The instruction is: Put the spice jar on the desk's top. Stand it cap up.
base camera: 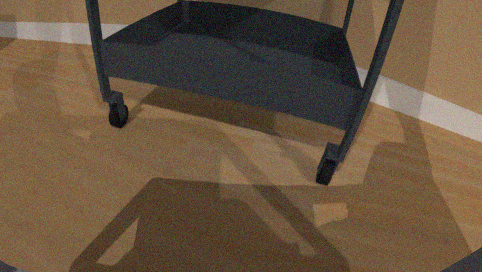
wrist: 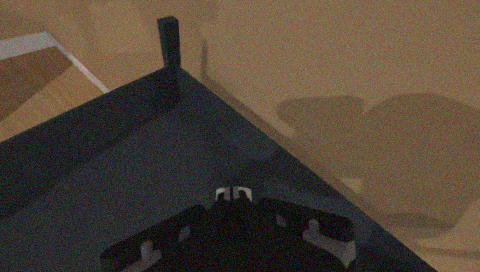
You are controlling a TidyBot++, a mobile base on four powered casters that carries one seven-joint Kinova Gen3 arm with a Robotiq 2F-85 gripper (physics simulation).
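Places are measured from the arm's base along level axes (x left, y up, z ahead), in millimetres.
Where they show: gripper, fingertip midpoint: (wrist: 232, 195).
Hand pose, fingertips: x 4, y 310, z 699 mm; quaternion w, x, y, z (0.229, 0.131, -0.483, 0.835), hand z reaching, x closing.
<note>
After its pixels a point has its place.
My gripper (wrist: 232, 195) {x 4, y 310, z 699 mm} is shut, with its pale fingertips together and nothing seen between them. It is over the dark tray of a cart (wrist: 115, 112) {x 167, y 305, z 731 mm} (base camera: 225, 82) {x 5, y -239, z 436 mm}, near one of the tray's edges. The spice jar does not show in the wrist view or the base camera view; the dark gripper body hides the lower middle of the wrist view. The desk's top does not show in either view.
A corner post (wrist: 169, 44) {x 146, y 359, z 815 mm} stands up at the tray's far corner, with a tan wall (wrist: 350, 45) {x -28, y 434, z 828 mm} beyond the right edge. In the base camera view the cart has casters (base camera: 118, 111) {x 220, y -351, z 503 mm} (base camera: 327, 165) {x -171, y -350, z 390 mm} on the wooden floor (base camera: 55, 150) {x 366, y -397, z 421 mm}, near a white baseboard (base camera: 440, 112) {x -665, y -348, z 618 mm}.
</note>
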